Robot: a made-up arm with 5 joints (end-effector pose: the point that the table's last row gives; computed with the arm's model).
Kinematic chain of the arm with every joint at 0, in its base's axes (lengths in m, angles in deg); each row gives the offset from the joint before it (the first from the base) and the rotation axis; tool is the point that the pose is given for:
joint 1: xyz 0 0 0.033 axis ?
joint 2: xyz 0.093 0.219 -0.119 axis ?
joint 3: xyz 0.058 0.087 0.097 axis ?
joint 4: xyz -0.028 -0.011 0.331 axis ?
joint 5: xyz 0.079 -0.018 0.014 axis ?
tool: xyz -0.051 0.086 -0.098
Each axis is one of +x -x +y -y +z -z.
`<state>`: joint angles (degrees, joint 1 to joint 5).
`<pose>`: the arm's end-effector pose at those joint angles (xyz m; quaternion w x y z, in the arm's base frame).
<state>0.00 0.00 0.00 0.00 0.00</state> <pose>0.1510 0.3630 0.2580 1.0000 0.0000 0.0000 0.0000</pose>
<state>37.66 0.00 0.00 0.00 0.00</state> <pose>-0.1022 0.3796 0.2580 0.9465 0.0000 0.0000 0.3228</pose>
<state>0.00 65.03 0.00 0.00 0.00</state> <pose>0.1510 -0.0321 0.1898 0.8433 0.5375 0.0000 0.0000</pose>
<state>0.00 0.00 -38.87 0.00 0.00</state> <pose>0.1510 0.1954 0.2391 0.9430 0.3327 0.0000 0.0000</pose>
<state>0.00 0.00 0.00 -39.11 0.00</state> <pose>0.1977 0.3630 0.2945 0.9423 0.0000 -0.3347 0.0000</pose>
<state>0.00 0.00 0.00 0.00 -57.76</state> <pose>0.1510 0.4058 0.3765 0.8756 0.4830 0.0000 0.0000</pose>
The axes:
joint 1: +z
joint 2: +x
joint 3: -x
joint 4: +y
joint 5: -x

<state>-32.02 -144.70 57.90 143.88 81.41</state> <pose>0.1276 0.1100 -0.6131 0.4633 0.0547 -0.5013 0.7287</pose>
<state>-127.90 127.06 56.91 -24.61 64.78</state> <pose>-0.2526 -0.0472 -0.0675 0.2517 -0.0533 -0.0770 -0.9633</pose>
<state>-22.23 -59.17 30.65 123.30 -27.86</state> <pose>0.3290 0.5921 -0.2028 0.2543 -0.1521 0.4939 -0.8174</pose>
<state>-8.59 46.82 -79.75 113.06 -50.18</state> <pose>0.1127 -0.1104 -0.0526 0.0542 0.5988 0.6125 0.5132</pose>
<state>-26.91 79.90 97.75 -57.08 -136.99</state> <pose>0.1273 0.2131 0.4364 0.5412 0.7125 -0.2775 0.3500</pose>
